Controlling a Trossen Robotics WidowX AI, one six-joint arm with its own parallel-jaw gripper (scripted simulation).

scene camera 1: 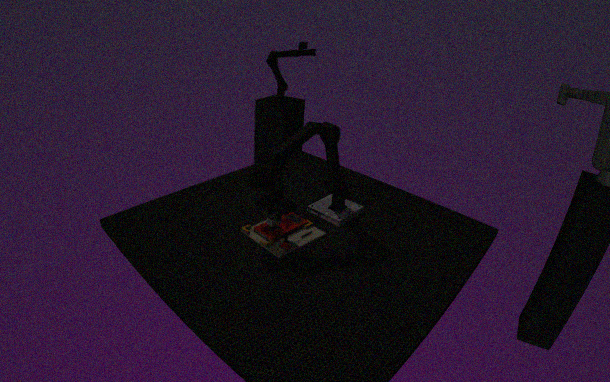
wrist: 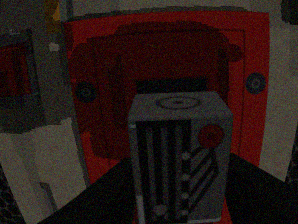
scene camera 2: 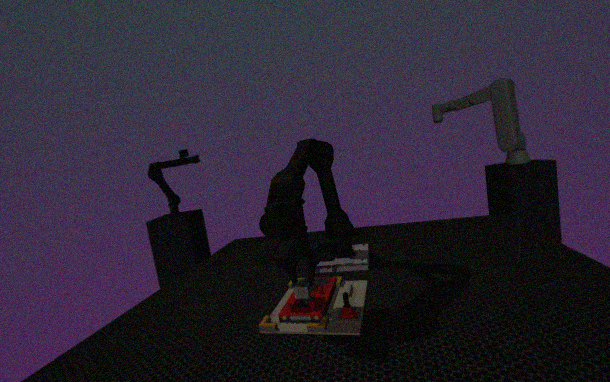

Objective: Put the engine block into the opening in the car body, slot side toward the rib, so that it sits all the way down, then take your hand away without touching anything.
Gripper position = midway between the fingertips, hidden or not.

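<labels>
What the gripper (scene camera 2: 303,286) is holding is an engine block (wrist: 179,142).
</labels>
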